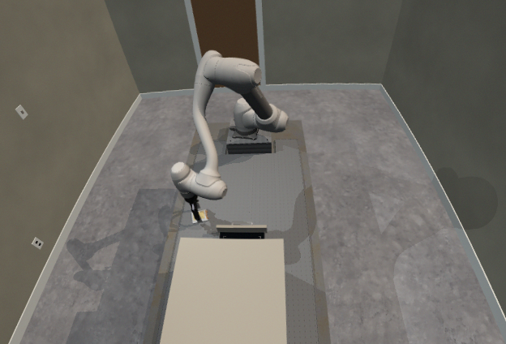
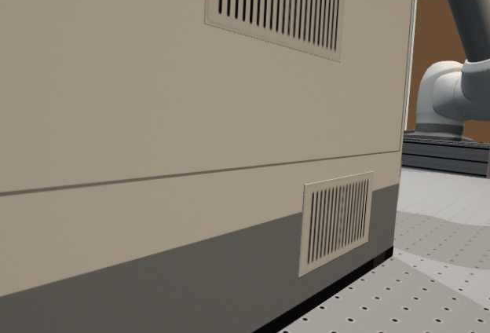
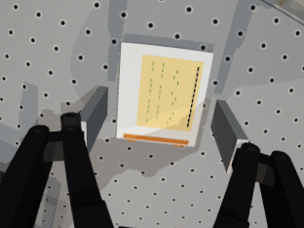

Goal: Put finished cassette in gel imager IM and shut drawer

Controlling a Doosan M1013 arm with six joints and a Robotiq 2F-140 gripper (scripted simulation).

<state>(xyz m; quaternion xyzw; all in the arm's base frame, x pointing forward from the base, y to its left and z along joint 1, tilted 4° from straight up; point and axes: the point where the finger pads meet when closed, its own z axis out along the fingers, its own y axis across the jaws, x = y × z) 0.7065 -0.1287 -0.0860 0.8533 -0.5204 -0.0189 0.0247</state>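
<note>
The cassette is 4 cm below my hand and 1 cm to the left of it.
</note>
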